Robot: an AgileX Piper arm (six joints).
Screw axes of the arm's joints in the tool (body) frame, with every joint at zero. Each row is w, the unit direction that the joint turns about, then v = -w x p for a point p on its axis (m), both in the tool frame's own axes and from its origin. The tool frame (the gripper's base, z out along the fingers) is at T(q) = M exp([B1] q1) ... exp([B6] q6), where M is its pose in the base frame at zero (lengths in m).
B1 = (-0.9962, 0, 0.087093, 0, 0.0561, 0)
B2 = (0, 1, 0, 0.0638, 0, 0.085)
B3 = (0, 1, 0, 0.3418, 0, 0.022)
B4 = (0, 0, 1, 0, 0, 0)
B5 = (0, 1, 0, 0.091, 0, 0)
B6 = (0, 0, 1, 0, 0, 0)
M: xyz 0.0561 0 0.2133 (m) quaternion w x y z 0.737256 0 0.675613 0
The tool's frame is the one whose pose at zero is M.
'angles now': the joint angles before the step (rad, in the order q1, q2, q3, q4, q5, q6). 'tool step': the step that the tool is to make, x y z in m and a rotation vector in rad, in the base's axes. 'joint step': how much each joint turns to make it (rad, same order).
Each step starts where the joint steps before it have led.
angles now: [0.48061, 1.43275, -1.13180, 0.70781, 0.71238, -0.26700]
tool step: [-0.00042, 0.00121, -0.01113, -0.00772, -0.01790, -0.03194]
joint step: [0.01629, 0.00000, 0.04534, -0.00492, -0.07650, 0.00182]
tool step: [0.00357, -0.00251, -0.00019, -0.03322, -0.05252, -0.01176]
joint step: [-0.00004, -0.00063, 0.00167, -0.04939, -0.04028, -0.00004]
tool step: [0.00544, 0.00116, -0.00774, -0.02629, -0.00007, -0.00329]
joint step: [0.00001, 0.02504, 0.00001, -0.02139, -0.01571, -0.00001]
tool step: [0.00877, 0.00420, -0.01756, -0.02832, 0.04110, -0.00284]
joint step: [0.00004, 0.05554, -0.00001, -0.00424, -0.00735, 0.00009]
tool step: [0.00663, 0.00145, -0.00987, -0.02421, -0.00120, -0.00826]
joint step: [-0.00003, 0.03209, 0.00001, -0.01754, -0.02650, -0.00008]
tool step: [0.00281, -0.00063, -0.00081, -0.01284, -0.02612, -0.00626]
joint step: [0.00000, 0.00435, -0.00003, -0.01984, -0.02566, 0.00004]
